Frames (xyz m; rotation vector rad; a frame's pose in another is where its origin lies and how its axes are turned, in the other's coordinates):
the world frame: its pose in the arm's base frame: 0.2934 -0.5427 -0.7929 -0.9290 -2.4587 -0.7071
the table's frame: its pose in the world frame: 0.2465 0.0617 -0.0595 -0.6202 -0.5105 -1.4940
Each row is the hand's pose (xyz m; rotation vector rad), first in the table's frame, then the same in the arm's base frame.
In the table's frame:
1: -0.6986 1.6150 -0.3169 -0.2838 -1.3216 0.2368
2: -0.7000 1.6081 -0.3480 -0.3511 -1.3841 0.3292
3: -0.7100 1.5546 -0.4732 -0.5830 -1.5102 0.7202
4: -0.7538 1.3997 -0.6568 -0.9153 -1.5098 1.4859
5: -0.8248 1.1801 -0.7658 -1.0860 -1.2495 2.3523
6: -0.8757 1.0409 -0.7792 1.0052 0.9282 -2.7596
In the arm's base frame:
1: -0.5560 0.0504 0.9669 0.3184 0.8538 1.4927
2: -0.5586 0.0196 0.9747 0.4137 0.7817 1.5666
3: -0.5483 -0.1151 0.9945 0.7698 0.5801 1.8402
4: -0.4609 -0.3429 1.0007 1.4481 0.2740 2.2363
5: -0.2905 -0.5293 0.9635 -2.0275 0.0307 -2.1394
6: -0.1636 -0.5968 0.9250 -2.0011 0.1408 -1.6179

